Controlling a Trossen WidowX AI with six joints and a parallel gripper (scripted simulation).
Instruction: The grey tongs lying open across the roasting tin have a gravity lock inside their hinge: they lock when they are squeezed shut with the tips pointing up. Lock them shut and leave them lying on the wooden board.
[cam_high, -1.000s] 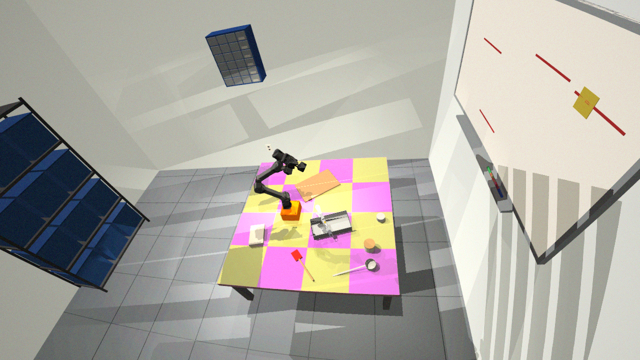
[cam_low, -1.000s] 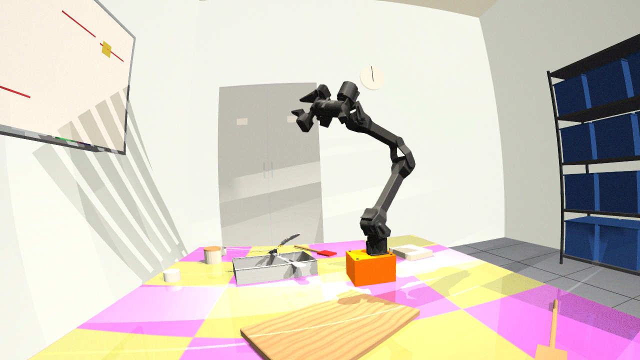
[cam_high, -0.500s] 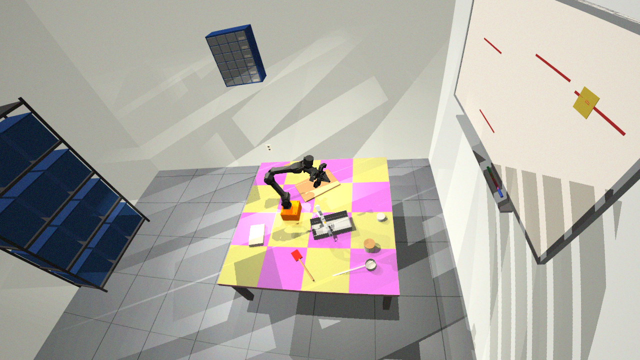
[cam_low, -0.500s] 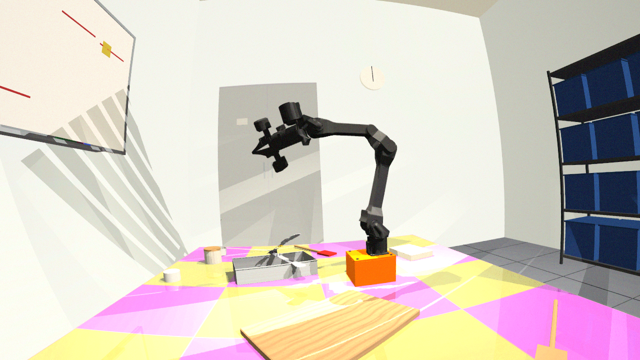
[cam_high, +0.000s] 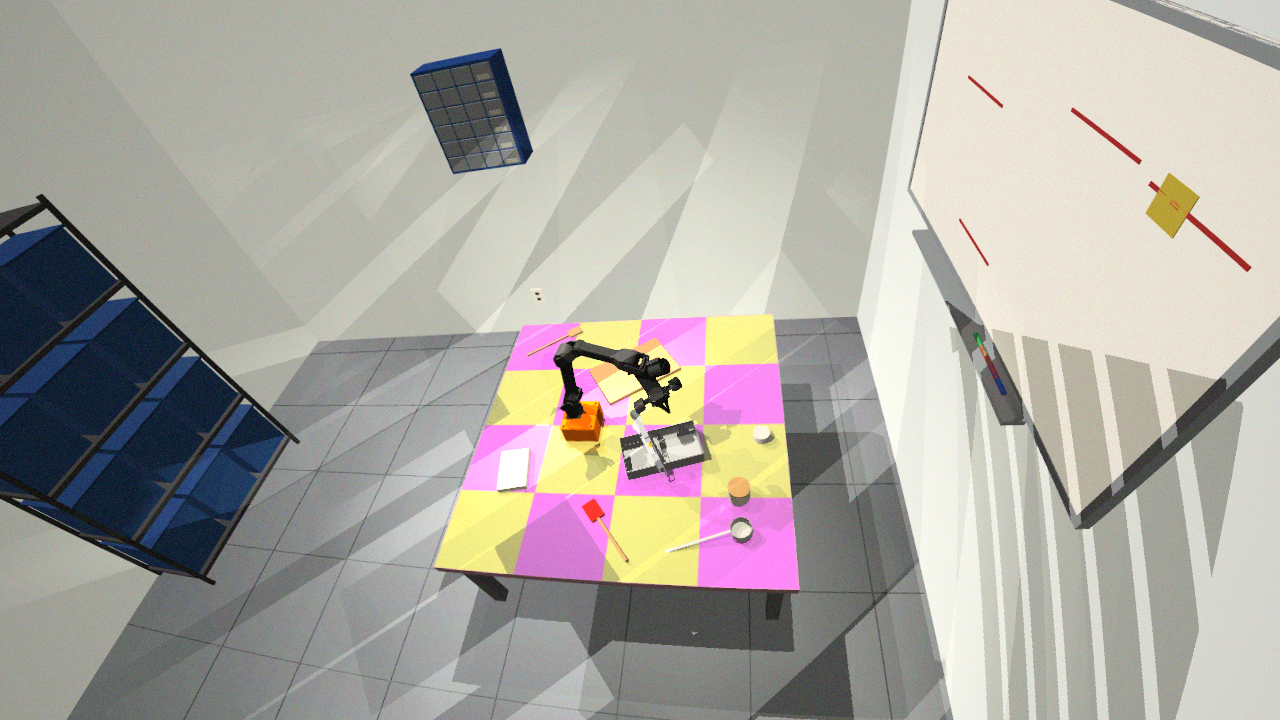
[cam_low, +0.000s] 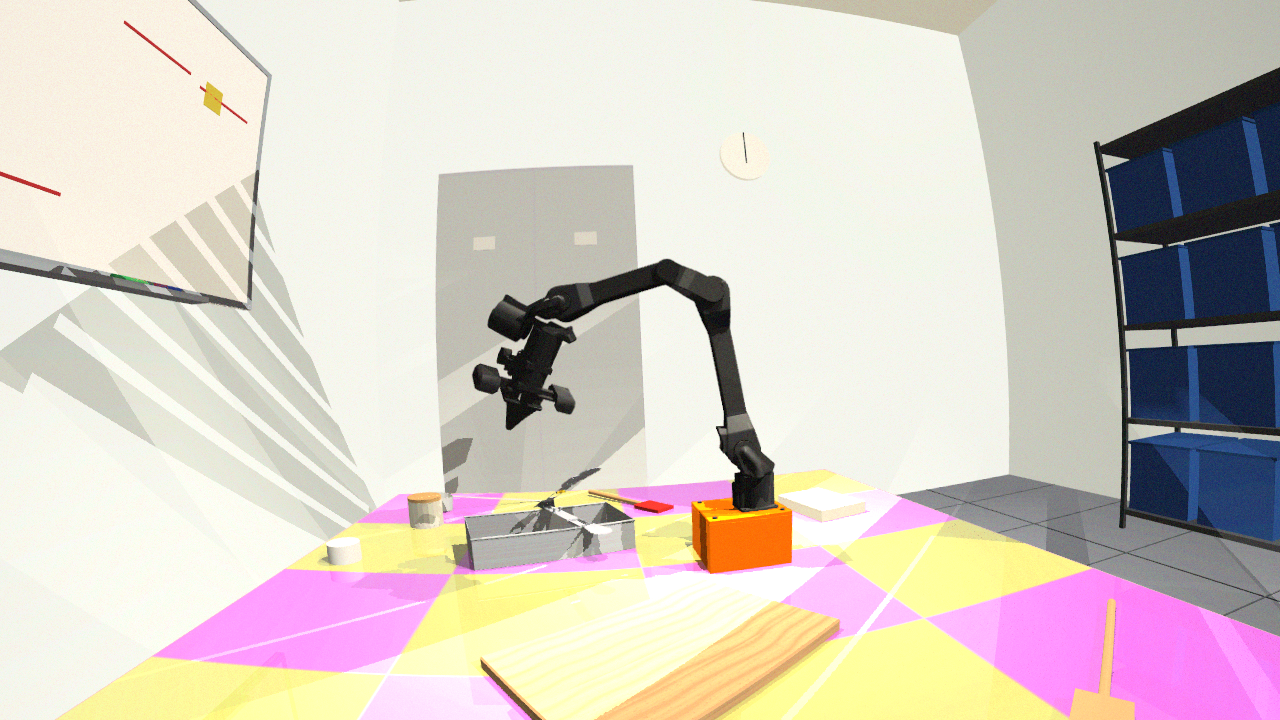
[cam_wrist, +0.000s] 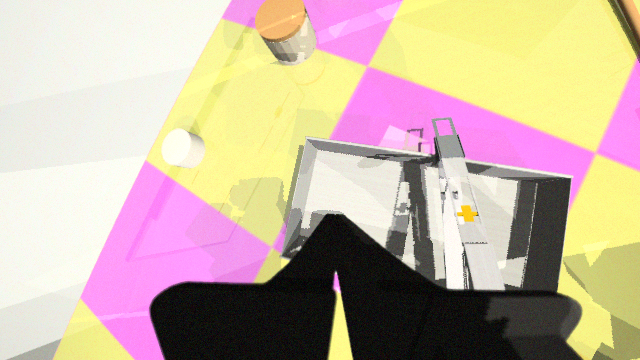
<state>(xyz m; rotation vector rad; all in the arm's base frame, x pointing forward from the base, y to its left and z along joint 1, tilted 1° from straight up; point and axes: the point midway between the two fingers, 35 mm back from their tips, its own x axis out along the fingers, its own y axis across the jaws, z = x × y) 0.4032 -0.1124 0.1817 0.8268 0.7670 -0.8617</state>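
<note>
Right now the grey roasting tin is 6 cm behind my gripper tip, 2 cm to the right of it and 21 cm below it. The rest, counted from my gripper tip: red spatula 26 cm behind, 32 cm to the right, 23 cm below; wooden board 21 cm behind, 43 cm to the left, 23 cm below; small white cylinder 33 cm ahead, 4 cm to the left, 22 cm below.
</note>
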